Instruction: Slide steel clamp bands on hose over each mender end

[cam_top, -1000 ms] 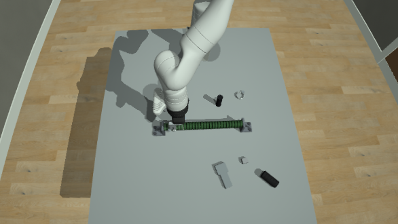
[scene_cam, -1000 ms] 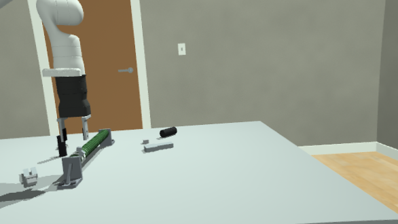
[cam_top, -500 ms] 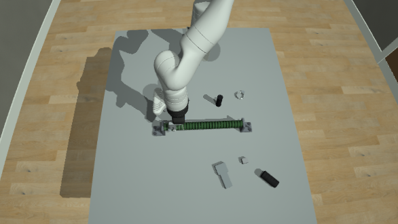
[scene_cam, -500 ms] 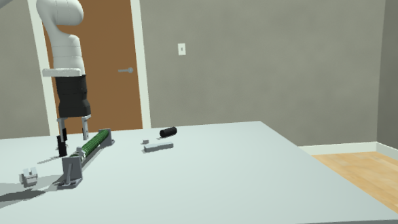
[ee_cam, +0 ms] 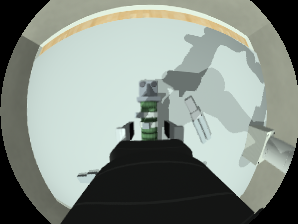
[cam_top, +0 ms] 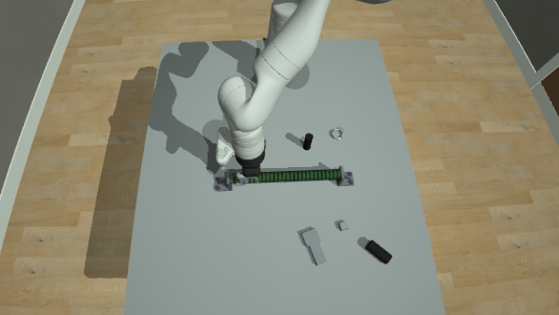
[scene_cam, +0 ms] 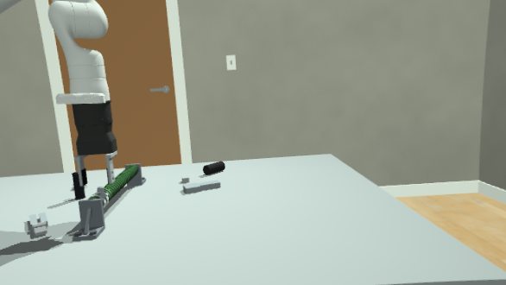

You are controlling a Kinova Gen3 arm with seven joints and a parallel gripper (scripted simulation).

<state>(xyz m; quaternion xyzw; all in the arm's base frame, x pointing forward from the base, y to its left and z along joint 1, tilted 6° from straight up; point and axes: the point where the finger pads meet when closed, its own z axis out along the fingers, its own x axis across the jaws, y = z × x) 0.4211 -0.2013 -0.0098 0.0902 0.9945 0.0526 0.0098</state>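
The grey stepped tool lies 12 cm behind my hand, 2 cm to the left of it and 10 cm below it. From my hand the other things lie so: small grey cube 20 cm ahead, 26 cm to the left, 10 cm below; black cylinder 8 cm behind, 22 cm to the left, 7 cm below.
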